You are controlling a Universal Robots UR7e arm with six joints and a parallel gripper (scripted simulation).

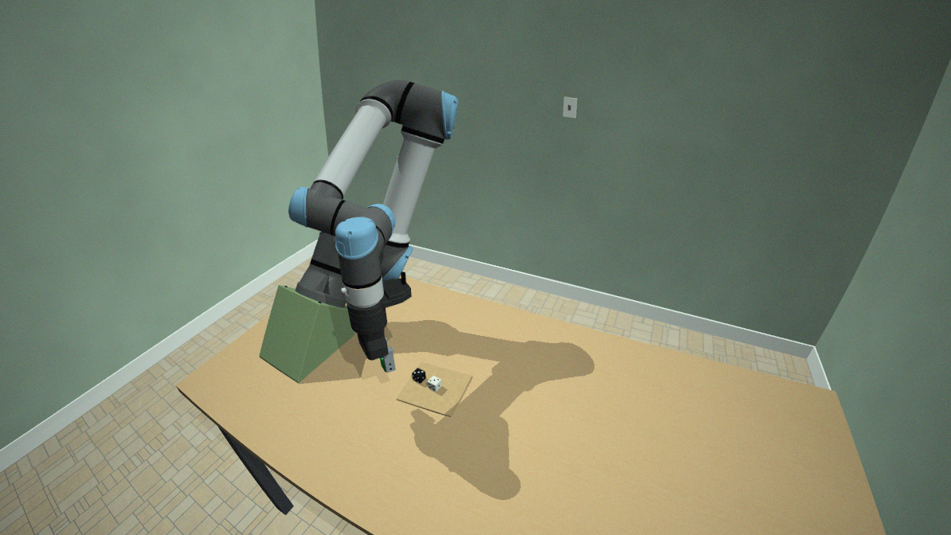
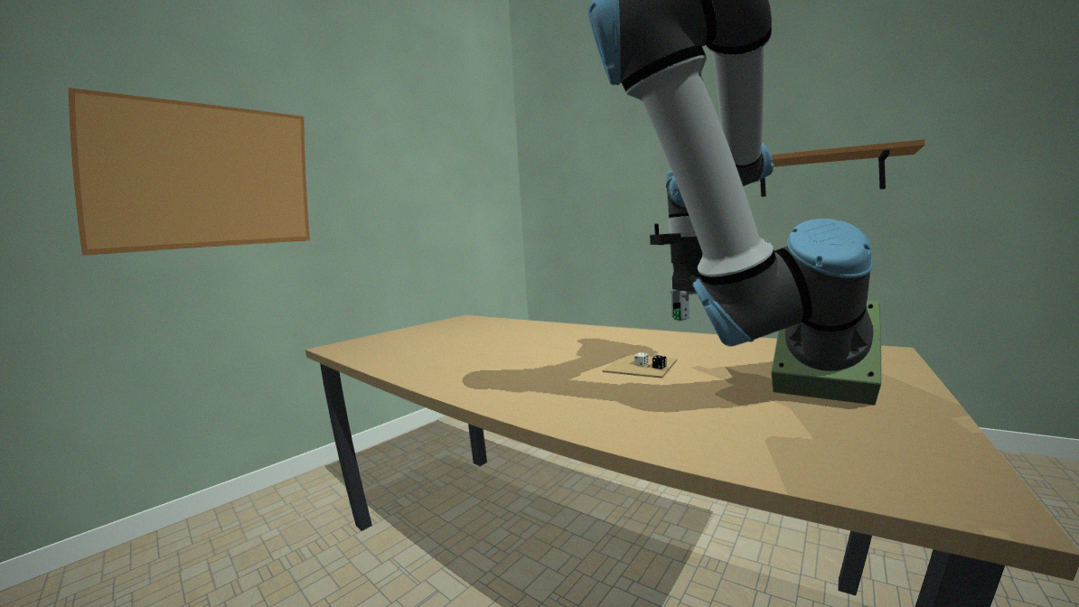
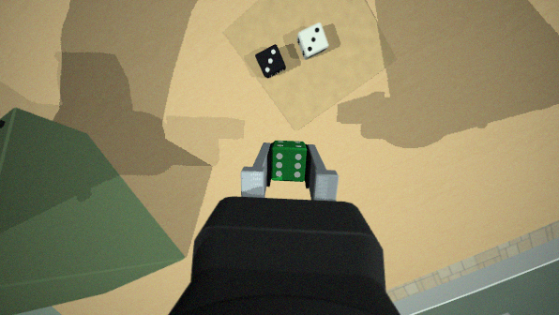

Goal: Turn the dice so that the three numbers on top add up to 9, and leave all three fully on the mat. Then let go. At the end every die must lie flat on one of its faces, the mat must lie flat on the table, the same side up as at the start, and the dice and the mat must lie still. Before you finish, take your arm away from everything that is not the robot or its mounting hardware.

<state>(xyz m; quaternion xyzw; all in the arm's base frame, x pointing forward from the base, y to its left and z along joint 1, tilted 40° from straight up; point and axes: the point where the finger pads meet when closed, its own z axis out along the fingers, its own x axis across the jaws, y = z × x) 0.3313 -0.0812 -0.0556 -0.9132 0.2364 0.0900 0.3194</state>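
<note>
Now: hand 110 mm above the black die, 80 mm to the right of it and 20 mm short of it. From my hand the other things lie so: white die (110 mm below, 80 mm to the left, 70 mm ahead); then green die (10 mm below); then tan mat (120 mm below, 80 mm to the left, 70 mm ahead).
</note>
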